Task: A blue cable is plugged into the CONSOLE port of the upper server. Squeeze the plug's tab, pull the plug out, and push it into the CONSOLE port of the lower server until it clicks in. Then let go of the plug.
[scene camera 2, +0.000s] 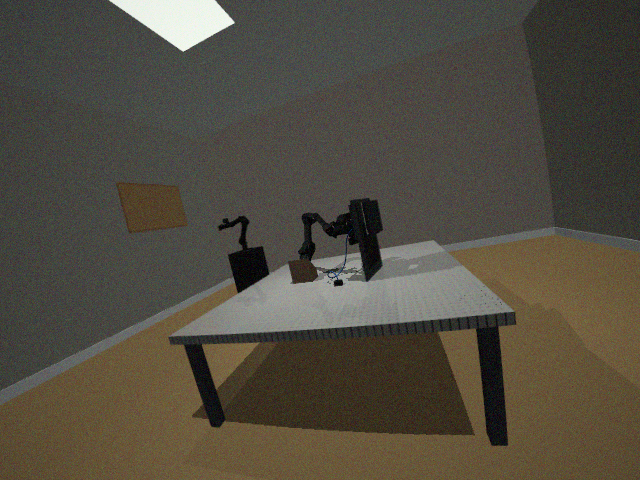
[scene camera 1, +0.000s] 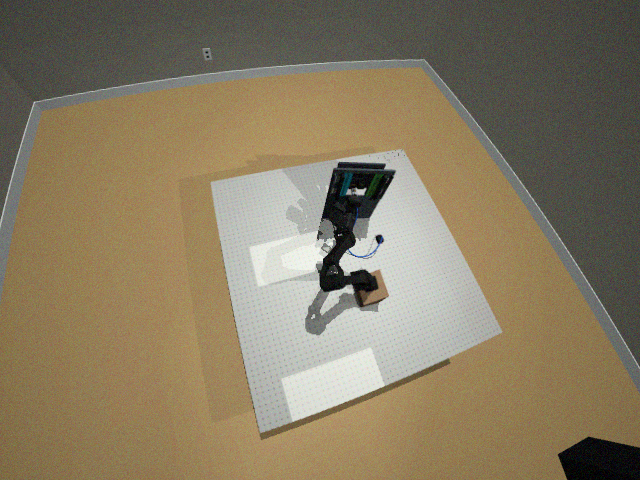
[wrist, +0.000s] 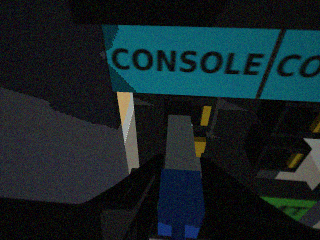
Scene:
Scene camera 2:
server rack: 369,248
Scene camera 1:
server rack: 381,178
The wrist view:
my gripper: 180,162
cable plug: 181,199
server rack: 69,147

